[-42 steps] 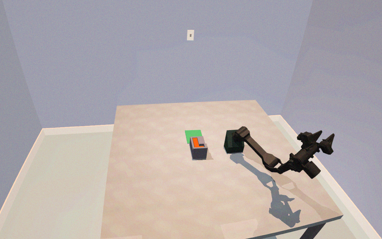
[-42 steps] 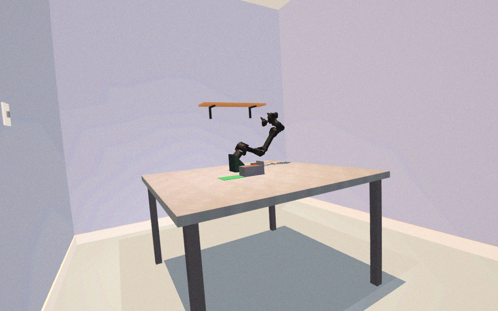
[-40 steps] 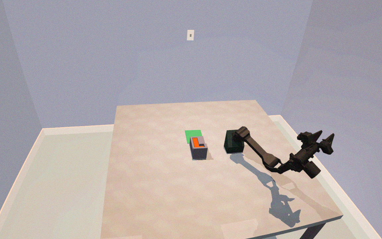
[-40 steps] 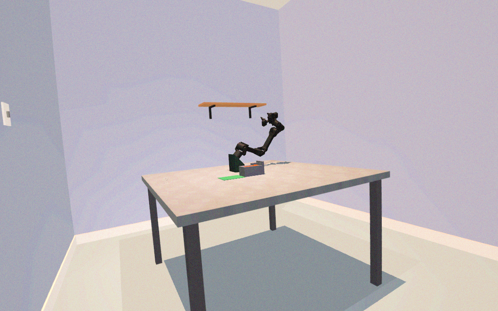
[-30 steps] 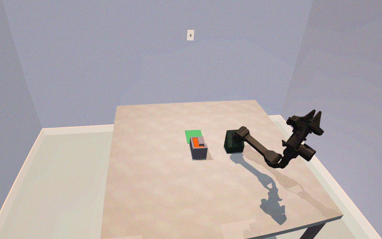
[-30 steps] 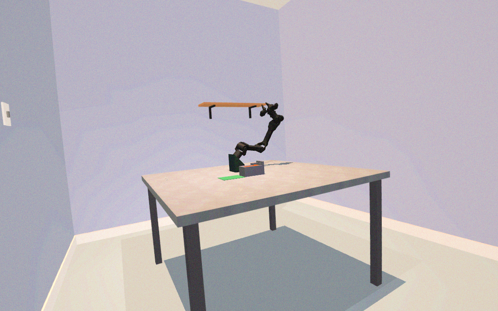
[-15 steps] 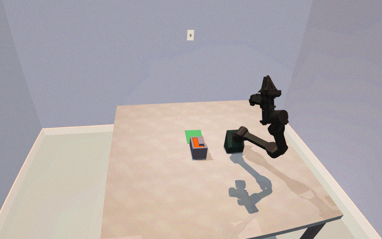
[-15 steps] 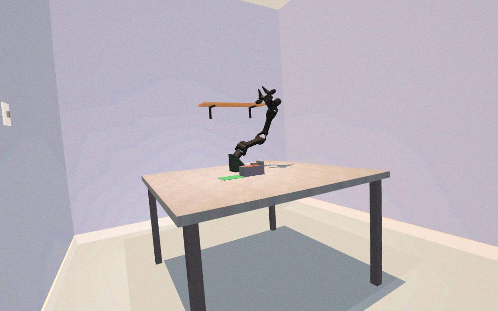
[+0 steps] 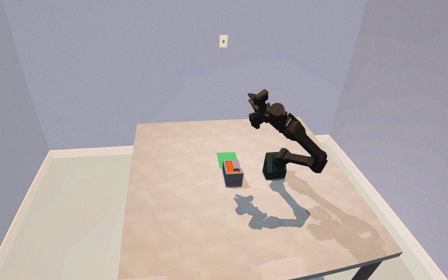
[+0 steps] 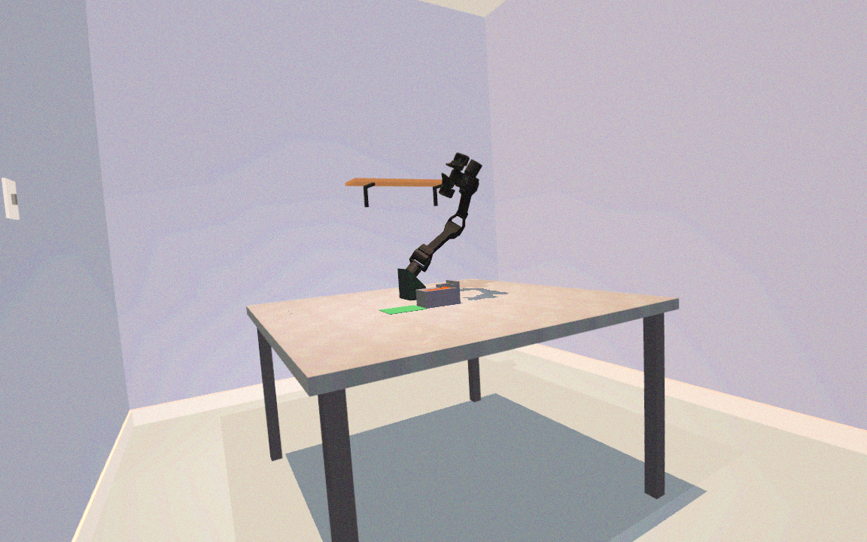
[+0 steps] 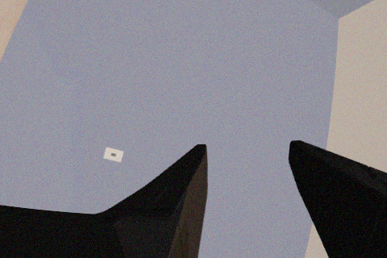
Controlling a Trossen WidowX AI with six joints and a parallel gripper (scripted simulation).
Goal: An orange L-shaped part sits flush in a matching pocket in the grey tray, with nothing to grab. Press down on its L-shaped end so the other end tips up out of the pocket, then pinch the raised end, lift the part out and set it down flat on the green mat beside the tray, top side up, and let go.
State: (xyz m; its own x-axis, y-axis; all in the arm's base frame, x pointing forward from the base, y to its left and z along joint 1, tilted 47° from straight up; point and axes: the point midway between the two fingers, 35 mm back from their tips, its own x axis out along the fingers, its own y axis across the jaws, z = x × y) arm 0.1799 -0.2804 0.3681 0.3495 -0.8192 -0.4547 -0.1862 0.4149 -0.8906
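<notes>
Right now the orange L-shaped part is 49 cm below my gripper tip, 7 cm to the right of it and 1 cm ahead of it. Round my gripper tip: green mat: 55 cm below, 23 cm to the right, 2 cm behind.
</notes>
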